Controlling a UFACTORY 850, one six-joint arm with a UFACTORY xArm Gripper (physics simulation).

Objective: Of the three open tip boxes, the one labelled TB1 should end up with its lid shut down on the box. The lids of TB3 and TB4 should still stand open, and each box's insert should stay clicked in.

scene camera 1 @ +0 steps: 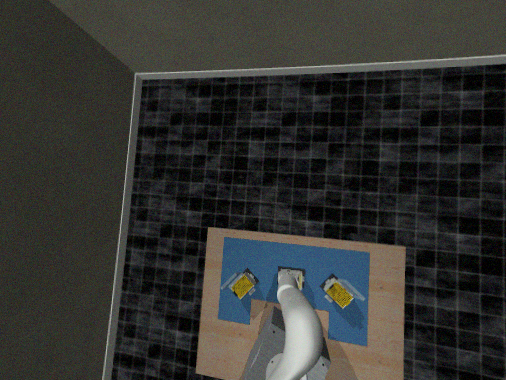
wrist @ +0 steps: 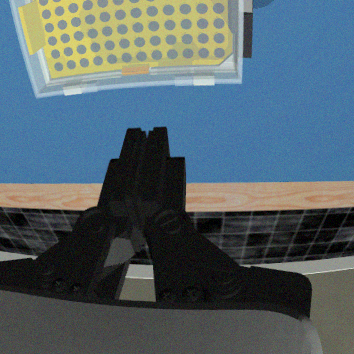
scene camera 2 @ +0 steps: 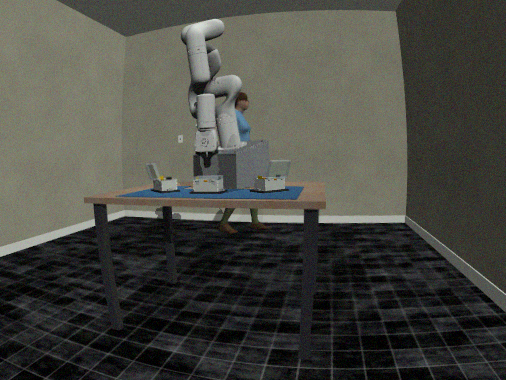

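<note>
The middle tip box (scene camera 1: 300, 280) (scene camera 2: 208, 186) (wrist: 135, 30) stands on the mat below the arm; its label is not readable. In the wrist view its clear lid (wrist: 165, 81) lies over the yellow insert, with the rim around the box edge. Whether it is fully latched I cannot tell. My gripper (scene camera 2: 207, 164) (wrist: 151, 152) is shut and empty, above the mat beside that box, on the hinge side. The other two boxes, one (scene camera 1: 243, 286) (scene camera 2: 270, 184) and another (scene camera 1: 341, 294) (scene camera 2: 165, 185), have lids standing open and yellow inserts seated; their labels are unreadable too.
The blue mat (scene camera 1: 260, 250) (scene camera 2: 240, 195) (wrist: 285, 130) lies on the wooden table (scene camera 1: 390, 280) (scene camera 2: 210, 202) (wrist: 260, 197). The open lids stand up at both outer sides. The grey robot pedestal (scene camera 2: 252, 167) is behind the table, and a person in blue (scene camera 2: 243, 120) is behind it.
</note>
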